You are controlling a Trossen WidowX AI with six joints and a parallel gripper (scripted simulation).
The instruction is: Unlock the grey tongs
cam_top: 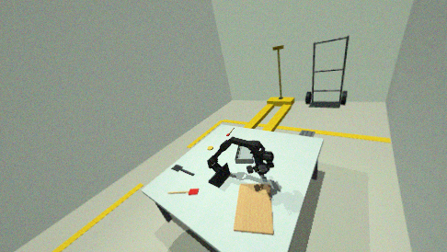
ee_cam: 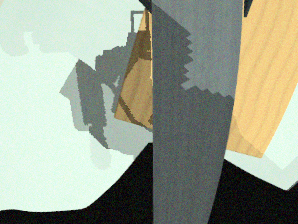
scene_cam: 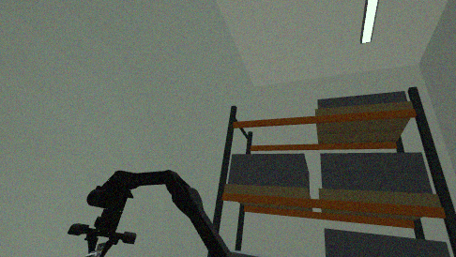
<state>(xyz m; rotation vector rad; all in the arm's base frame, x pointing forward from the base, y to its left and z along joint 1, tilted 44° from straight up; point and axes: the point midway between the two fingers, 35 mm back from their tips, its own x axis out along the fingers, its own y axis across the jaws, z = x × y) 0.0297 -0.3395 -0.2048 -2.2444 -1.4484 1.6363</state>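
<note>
The wooden board lies 150 mm behind my gripper tip, 140 mm below it and 10 mm to the left of it. From my gripper tip the other things lie so: red-headed tool 590 mm to the left, 290 mm behind, 140 mm below; grey roasting tin 340 mm to the left, 340 mm ahead, 120 mm below; yellow disc 790 mm to the left, 290 mm ahead, 140 mm below.
</note>
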